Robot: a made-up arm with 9 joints. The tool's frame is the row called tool.
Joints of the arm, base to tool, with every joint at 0 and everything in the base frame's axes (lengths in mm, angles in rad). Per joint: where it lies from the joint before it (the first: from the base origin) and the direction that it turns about. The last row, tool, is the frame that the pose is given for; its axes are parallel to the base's.
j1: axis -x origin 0 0 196.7
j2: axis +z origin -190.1 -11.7 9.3
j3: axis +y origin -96.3 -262.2 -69
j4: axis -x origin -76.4 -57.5 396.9
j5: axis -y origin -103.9 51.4 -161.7
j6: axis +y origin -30.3 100 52.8
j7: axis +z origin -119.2 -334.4 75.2
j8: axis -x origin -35 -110.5 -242.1
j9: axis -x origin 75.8 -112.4 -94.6
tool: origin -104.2 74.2 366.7
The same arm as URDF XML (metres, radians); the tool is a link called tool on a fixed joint. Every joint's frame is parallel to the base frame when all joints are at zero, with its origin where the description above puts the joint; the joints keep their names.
<robot name="arm">
  <link name="base_link"/>
  <link name="link1"/>
  <link name="link2"/>
  <link name="link3"/>
  <link name="link4"/>
  <link name="link5"/>
  <link name="link6"/>
  <link name="link7"/>
  <link name="link8"/>
  <link name="link9"/>
  <link name="tool"/>
  <joint name="j1" type="continuous">
    <parent link="base_link"/>
    <child link="link1"/>
    <origin xyz="0 0 0.1967" rpy="0 0 0"/>
    <axis xyz="-1 0 0"/>
  </joint>
  <joint name="j2" type="continuous">
    <parent link="link1"/>
    <child link="link2"/>
    <origin xyz="-0.1901 -0.0117 0.0093" rpy="0 0 0"/>
    <axis xyz="0 0 1"/>
  </joint>
  <joint name="j3" type="continuous">
    <parent link="link2"/>
    <child link="link3"/>
    <origin xyz="-0.0963 -0.2622 -0.069" rpy="0 0 0"/>
    <axis xyz="0 1 0"/>
  </joint>
  <joint name="j4" type="continuous">
    <parent link="link3"/>
    <child link="link4"/>
    <origin xyz="-0.0764 -0.0575 0.3969" rpy="0 0 0"/>
    <axis xyz="-1 0 0"/>
  </joint>
  <joint name="j5" type="continuous">
    <parent link="link4"/>
    <child link="link5"/>
    <origin xyz="-0.1039 0.0514 -0.1617" rpy="0 0 0"/>
    <axis xyz="0 -1 0"/>
  </joint>
  <joint name="j6" type="continuous">
    <parent link="link5"/>
    <child link="link6"/>
    <origin xyz="-0.0303 0.1 0.0528" rpy="0 0 0"/>
    <axis xyz="0 1 0"/>
  </joint>
  <joint name="j7" type="continuous">
    <parent link="link6"/>
    <child link="link7"/>
    <origin xyz="-0.1192 -0.3344 0.0752" rpy="0 0 0"/>
    <axis xyz="0 0 1"/>
  </joint>
  <joint name="j8" type="continuous">
    <parent link="link7"/>
    <child link="link8"/>
    <origin xyz="-0.035 -0.1105 -0.2421" rpy="0 0 0"/>
    <axis xyz="-1 0 0"/>
  </joint>
  <joint name="j9" type="continuous">
    <parent link="link8"/>
    <child link="link9"/>
    <origin xyz="0.0758 -0.1124 -0.0946" rpy="0 0 0"/>
    <axis xyz="-1 0 0"/>
  </joint>
  <joint name="tool_joint" type="fixed">
    <parent link="link9"/>
    <child link="tool"/>
    <origin xyz="-0.1042 0.0742 0.3667" rpy="0 0 0"/>
  </joint>
</robot>

